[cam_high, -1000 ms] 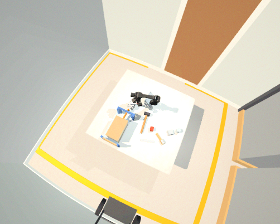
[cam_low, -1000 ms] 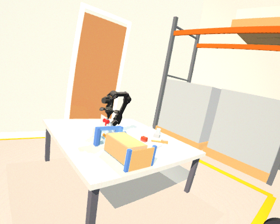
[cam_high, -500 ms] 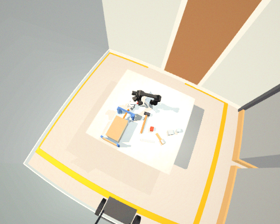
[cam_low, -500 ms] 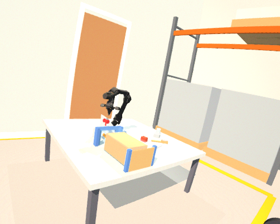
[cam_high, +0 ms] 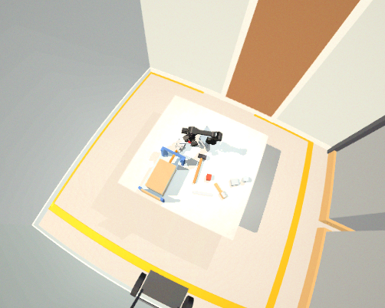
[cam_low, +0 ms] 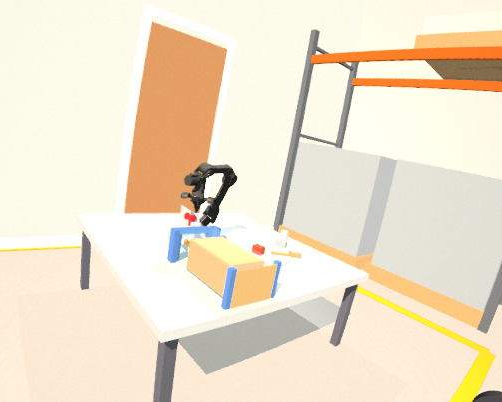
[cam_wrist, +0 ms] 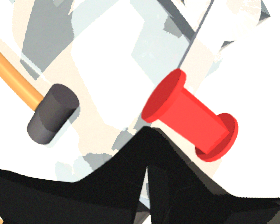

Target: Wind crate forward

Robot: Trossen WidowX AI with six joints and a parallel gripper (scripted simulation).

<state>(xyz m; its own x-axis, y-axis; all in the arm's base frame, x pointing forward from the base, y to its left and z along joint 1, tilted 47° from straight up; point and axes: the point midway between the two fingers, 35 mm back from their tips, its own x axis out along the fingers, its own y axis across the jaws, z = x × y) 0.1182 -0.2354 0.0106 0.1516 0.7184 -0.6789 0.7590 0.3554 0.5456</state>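
Right now the red grip is 5 cm below my gripper tip, 2 cm to the right of it and 2 cm behind it. The rest, counted from my gripper tip: winch 15 cm below, 12 cm to the right; then winch handle 8 cm below, 5 cm to the right, 1 cm behind; then cubby 42 cm ahead, 14 cm to the right, 10 cm below.
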